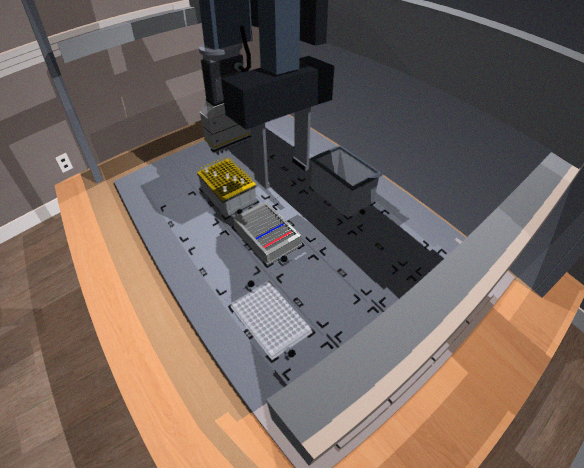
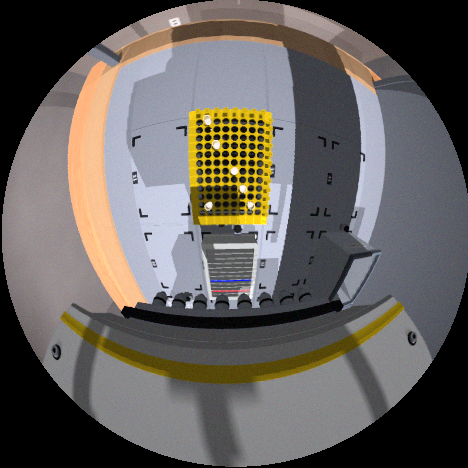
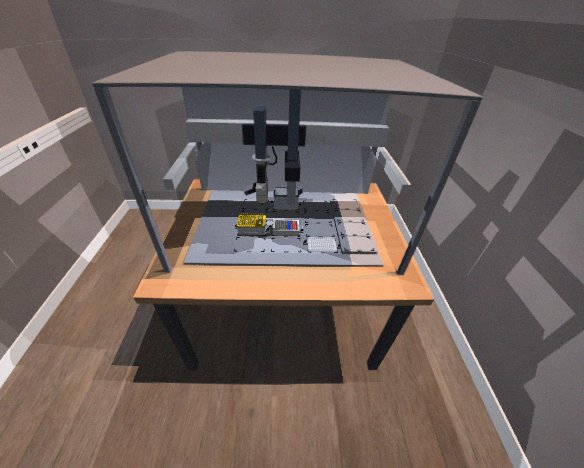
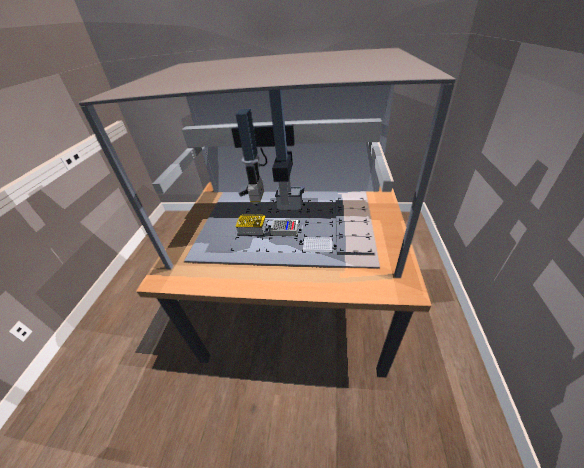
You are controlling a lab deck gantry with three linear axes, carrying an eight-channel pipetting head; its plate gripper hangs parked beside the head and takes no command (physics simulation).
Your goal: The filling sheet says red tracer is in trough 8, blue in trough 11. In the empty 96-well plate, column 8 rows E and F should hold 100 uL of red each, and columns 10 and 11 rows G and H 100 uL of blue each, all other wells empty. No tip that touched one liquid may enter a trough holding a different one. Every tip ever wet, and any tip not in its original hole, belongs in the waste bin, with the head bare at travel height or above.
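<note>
The pipetting head [image 1: 225, 131] [image 3: 261, 192] [image 4: 255, 191] hangs low behind the tip rack [image 1: 240, 204] [image 2: 193, 165] [image 3: 251, 231] [image 4: 250, 231]; its nozzles look bare. Several scattered white tips stand in the yellow rack top. The trough reservoir [image 1: 284, 251] [image 2: 233, 246] [image 3: 286, 231] [image 4: 284, 231] shows a blue line [image 1: 270, 231] [image 2: 230, 281] and a red line [image 1: 278, 240] [image 2: 231, 291]. The 96-well plate [image 1: 272, 320] [image 3: 322, 244] [image 4: 318, 244] shows no coloured wells. The parked plate gripper [image 1: 286, 177] is open, with nothing between its paddles.
The grey waste bin [image 1: 345, 193] [image 2: 345, 245] stands behind the reservoir, beside the gripper paddles; its floor is hidden. A grey gantry rail [image 1: 425, 295] crosses the near right side. Frame posts [image 3: 135, 180] [image 4: 425, 180] rise at the table's corners.
</note>
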